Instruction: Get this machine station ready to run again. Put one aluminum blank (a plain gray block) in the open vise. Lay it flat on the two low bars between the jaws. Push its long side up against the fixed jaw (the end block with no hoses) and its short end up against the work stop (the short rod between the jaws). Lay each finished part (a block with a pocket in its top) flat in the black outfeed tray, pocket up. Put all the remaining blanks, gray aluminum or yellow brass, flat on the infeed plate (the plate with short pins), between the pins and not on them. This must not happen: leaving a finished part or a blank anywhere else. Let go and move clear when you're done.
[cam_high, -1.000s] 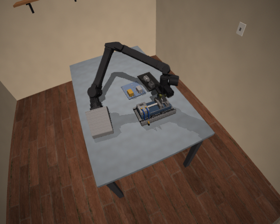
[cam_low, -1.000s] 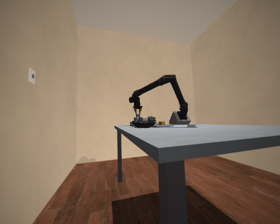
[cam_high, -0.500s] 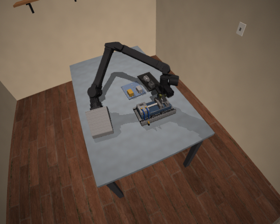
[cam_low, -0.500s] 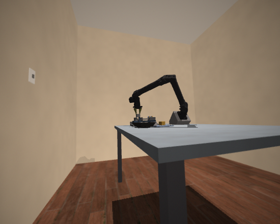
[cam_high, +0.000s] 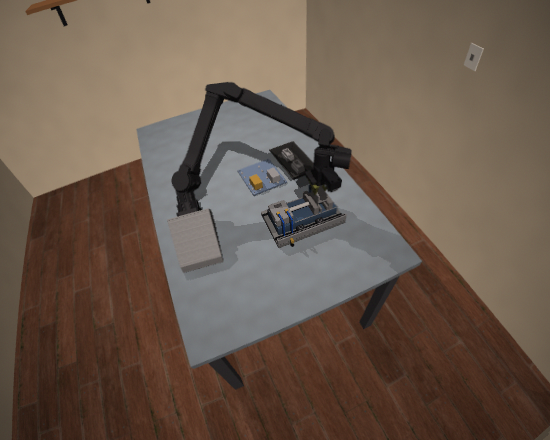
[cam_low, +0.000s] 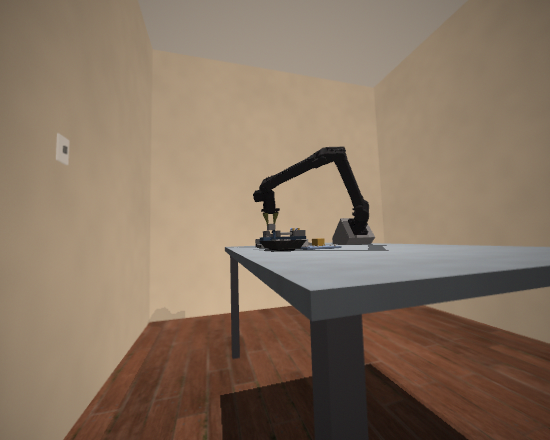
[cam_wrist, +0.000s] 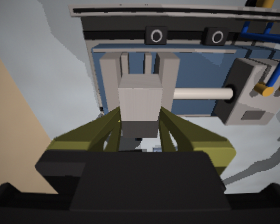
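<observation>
The blue vise base is 70 mm behind my hand and 100 mm below it. Round my hand: yellow brass blank 210 mm behind, 240 mm to the left, 110 mm below.
</observation>
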